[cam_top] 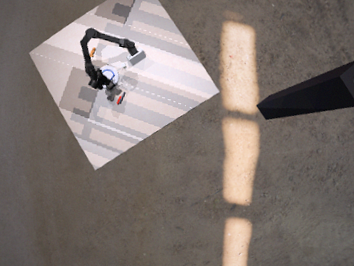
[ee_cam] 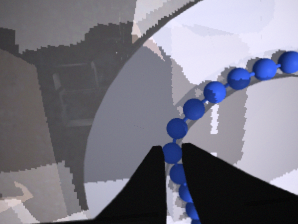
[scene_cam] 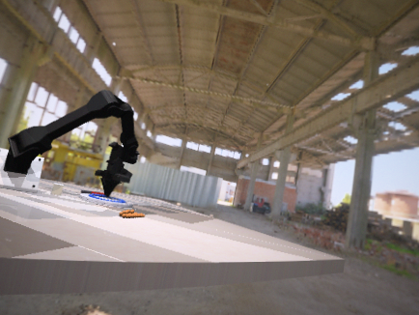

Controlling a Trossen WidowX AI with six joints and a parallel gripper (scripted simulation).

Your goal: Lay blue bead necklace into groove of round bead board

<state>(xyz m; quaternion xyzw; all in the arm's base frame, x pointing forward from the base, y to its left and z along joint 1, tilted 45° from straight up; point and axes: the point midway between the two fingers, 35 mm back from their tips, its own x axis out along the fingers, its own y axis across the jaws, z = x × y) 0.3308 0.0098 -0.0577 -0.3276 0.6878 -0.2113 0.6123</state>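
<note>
My gripper tip is 2 cm past the round white bead board, 6 cm to the left of it and 1 cm above it. The rest, counted from my gripper tip: small white block (19 cm behind, 5 cm to the right); then red pen-like object (17 cm to the left, 1 cm below).
</note>
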